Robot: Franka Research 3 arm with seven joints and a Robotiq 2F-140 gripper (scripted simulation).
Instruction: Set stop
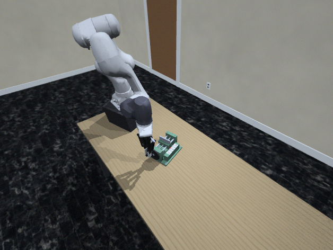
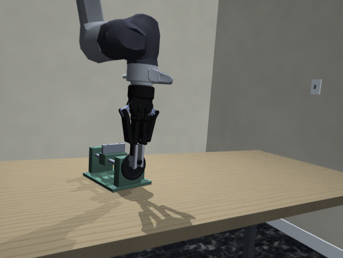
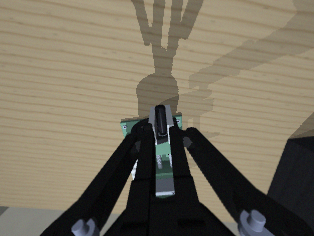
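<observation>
Now: hand 2 cm to the right of the black handwheel and 2 cm above it. Also, from my hand: stop block (1 cm ahead, 16 cm to the left, 3 cm below).
</observation>
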